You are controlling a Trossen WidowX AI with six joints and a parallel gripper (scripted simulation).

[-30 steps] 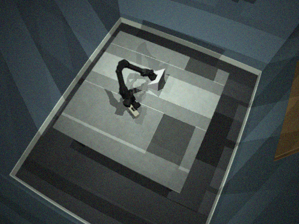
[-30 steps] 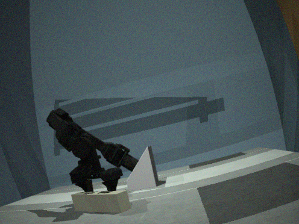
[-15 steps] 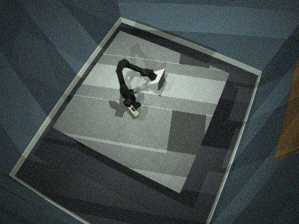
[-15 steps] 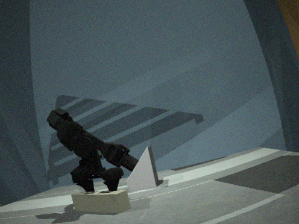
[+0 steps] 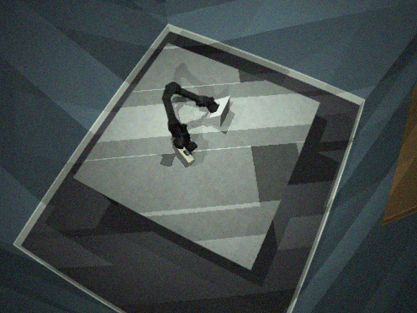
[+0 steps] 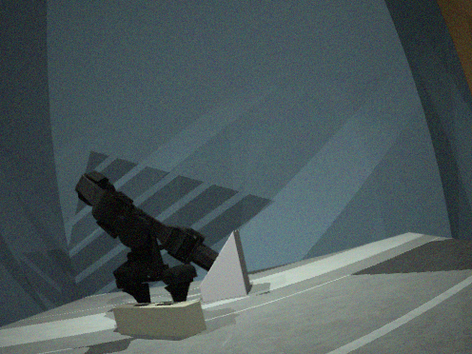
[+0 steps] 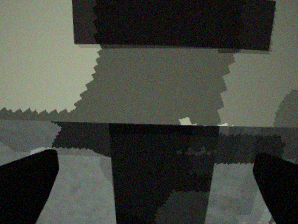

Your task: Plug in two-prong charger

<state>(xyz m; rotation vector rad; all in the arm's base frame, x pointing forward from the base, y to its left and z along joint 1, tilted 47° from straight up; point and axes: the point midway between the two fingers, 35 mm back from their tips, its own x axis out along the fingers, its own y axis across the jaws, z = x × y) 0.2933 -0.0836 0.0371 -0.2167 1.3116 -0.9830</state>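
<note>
Right now the black two-prong charger is 2 cm ahead of my gripper tip, 1 cm to the right of it and 1 cm above it.
</note>
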